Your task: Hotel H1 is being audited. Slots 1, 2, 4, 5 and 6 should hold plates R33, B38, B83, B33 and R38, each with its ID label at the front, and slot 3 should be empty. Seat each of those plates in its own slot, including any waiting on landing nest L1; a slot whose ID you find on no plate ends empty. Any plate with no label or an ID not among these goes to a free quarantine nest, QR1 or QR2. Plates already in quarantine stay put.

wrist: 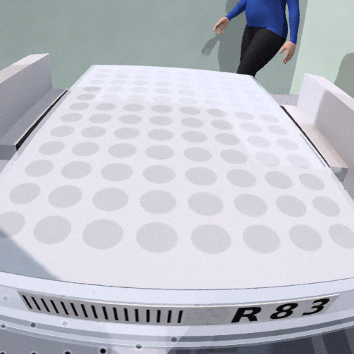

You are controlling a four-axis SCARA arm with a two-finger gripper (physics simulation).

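Note:
A white plate (172,165) with rows of round grey wells fills most of the wrist view. Its front edge carries a label (180,310) with a barcode at the left and the ID R83 at the right. My gripper (176,79) is shut on this plate, with one pale finger with a dark pad along the left side and the other along the right side. The plate sits level between them. The hotel H1, its slots, landing nest L1 and the quarantine nests cannot be made out in this view.
A person (267,20) in a blue top and black trousers stands at the back right, in front of a pale green wall (125,30). A dark surface with small holes (50,345) shows below the plate's front edge at the lower left.

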